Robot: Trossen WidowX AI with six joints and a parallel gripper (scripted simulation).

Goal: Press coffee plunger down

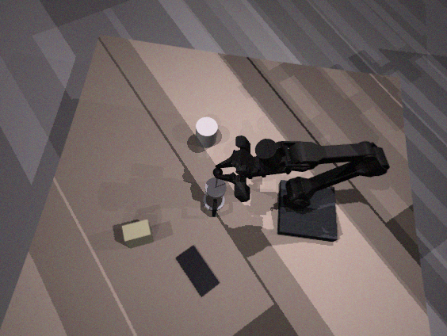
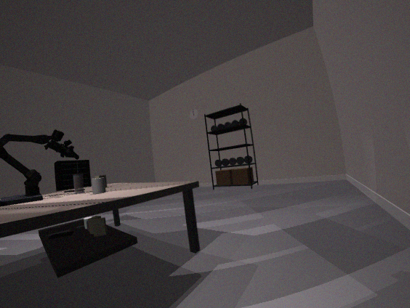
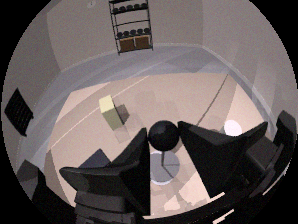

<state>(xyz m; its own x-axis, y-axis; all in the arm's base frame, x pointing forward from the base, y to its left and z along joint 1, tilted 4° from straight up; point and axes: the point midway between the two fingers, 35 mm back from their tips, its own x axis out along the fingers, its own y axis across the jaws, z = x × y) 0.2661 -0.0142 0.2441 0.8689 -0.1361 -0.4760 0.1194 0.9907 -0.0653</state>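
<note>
Right now my gripper tip is 130 mm above the coffee press, 20 mm to the right of it and 10 mm past it. Also, from my gripper tip: white cylinder (250 mm to the right, 210 mm below).
</note>
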